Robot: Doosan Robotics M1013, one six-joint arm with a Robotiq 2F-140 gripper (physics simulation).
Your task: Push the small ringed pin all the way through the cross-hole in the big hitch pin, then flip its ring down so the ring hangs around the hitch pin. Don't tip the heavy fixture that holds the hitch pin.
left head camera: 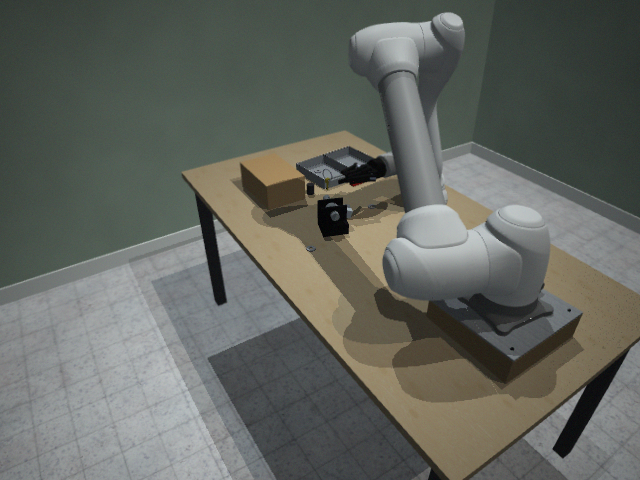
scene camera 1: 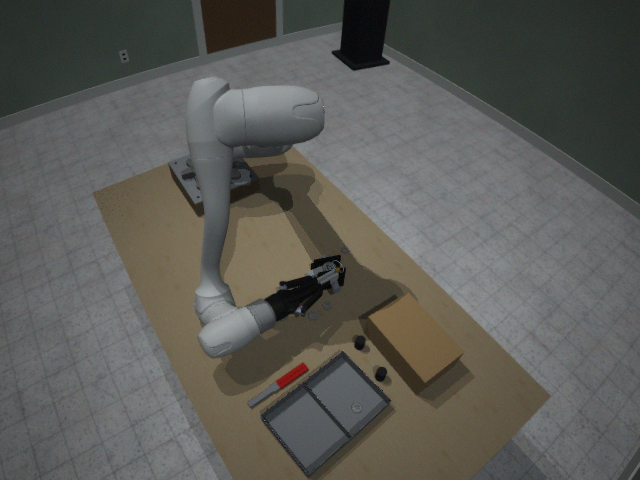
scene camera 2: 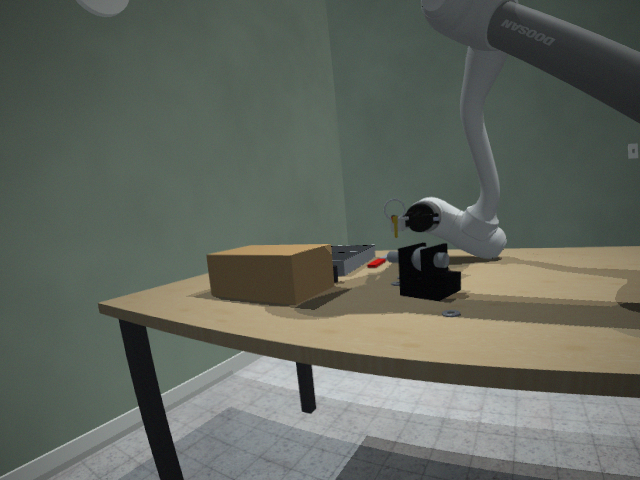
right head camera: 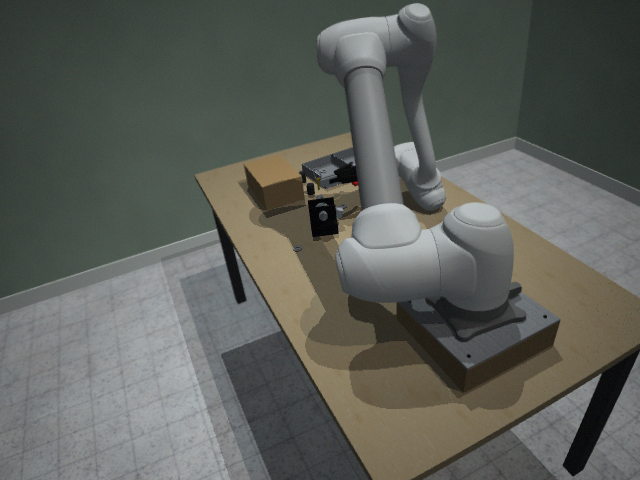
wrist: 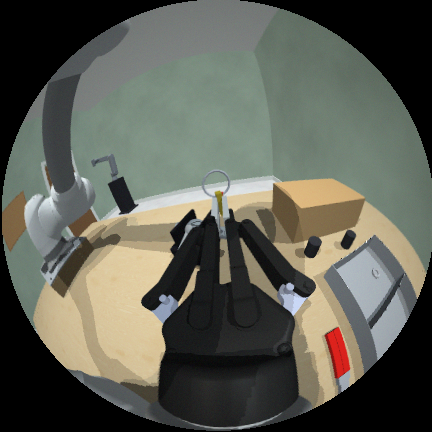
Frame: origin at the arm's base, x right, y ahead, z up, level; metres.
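Seen in the pictures: gripper, fingertip midpoint: (left head camera: 328, 183) (scene camera 1: 336, 273) (scene camera 2: 395, 225) (right head camera: 319, 183) (wrist: 220, 203); arm's base at its link origin: (left head camera: 503, 304) (right head camera: 473, 308) (wrist: 58, 254).
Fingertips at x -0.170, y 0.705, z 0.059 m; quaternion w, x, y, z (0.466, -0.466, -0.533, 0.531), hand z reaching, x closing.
Pixels of each thing's middle, then the offset from my fingertips to it. "pt": a spot on its surface instead.
- pin's ring at the middle of its body: (wrist: 215, 183) (scene camera 2: 394, 209) dx -0.004, dy -0.002, dz +0.034 m
- black fixture at a spot on its surface: (scene camera 2: 426, 286) pt dx -0.069, dy -0.091, dz -0.111 m
- cardboard box at the middle of its body: (scene camera 2: 269, 270) (scene camera 1: 412, 342) (wrist: 318, 204) (left head camera: 272, 180) (right head camera: 273, 181) dx -0.118, dy +0.271, dz -0.087 m
- grey divided tray at the middle of its body: (scene camera 1: 326, 410) (scene camera 2: 331, 258) (right head camera: 343, 165) (left head camera: 337, 166) dx +0.202, dy +0.326, dz -0.116 m
- red-handled tool at the middle of its body: (scene camera 1: 278, 385) (scene camera 2: 381, 260) dx +0.288, dy +0.194, dz -0.131 m
- flat washer at the middle of its body: (scene camera 2: 451, 313) dx -0.140, dy -0.161, dz -0.135 m
My gripper (scene camera 2: 398, 223) (wrist: 220, 203) reaches in level above the table. It is shut on the small ringed pin, whose yellow shank (left head camera: 326, 181) (scene camera 1: 338, 269) (scene camera 2: 395, 228) (wrist: 218, 197) points down at its tips. The pin's ring (scene camera 2: 384, 209) (wrist: 202, 184) stands upright above the shank. The grey hitch pin (left head camera: 334, 215) (right head camera: 323, 215) (scene camera 2: 441, 259) lies level in the black fixture (left head camera: 327, 227) (scene camera 2: 426, 286), which stands upright on the table. In scene camera 2, the ringed pin is apart from the hitch pin and higher. The cross-hole cannot be made out.
A cardboard box (scene camera 1: 413, 338) (scene camera 2: 253, 273) stands beyond the fixture, beside two short black cylinders (scene camera 1: 359, 342) (scene camera 1: 381, 373). A grey divided tray (scene camera 1: 328, 410) and a red-handled tool (scene camera 1: 292, 376) (wrist: 337, 352) lie farther off. A flat washer (scene camera 2: 445, 313) lies near the fixture.
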